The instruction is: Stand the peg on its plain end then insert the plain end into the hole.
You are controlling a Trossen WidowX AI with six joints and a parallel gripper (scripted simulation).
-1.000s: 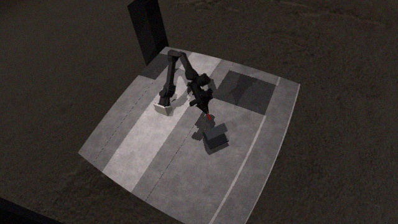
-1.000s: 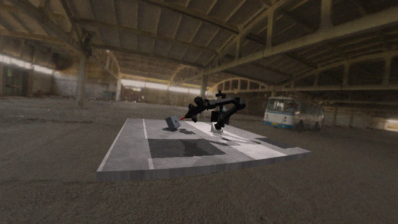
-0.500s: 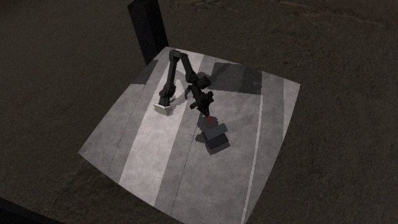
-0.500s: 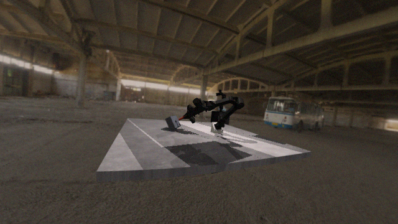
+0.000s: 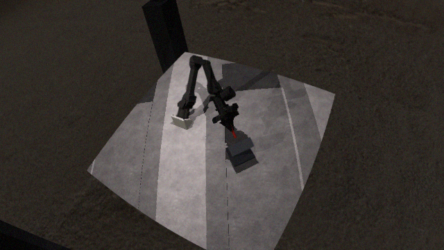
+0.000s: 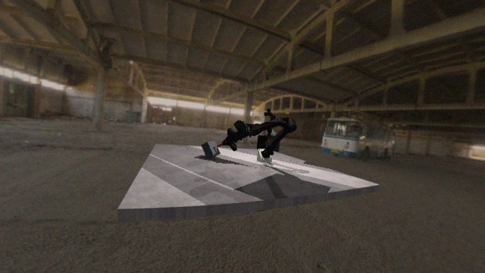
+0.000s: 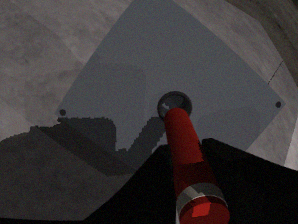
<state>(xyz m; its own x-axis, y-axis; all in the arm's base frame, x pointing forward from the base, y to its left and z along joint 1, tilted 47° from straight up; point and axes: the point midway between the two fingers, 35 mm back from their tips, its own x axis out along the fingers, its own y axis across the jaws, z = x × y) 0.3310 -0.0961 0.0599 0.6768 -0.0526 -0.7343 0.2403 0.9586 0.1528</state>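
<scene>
My gripper tip is 60 mm short of the sloped panel, 60 mm to the left of it and 50 mm above it. The rest, counted from my gripper tip: red peg 10 mm behind, 10 mm to the left, 10 mm above.
</scene>
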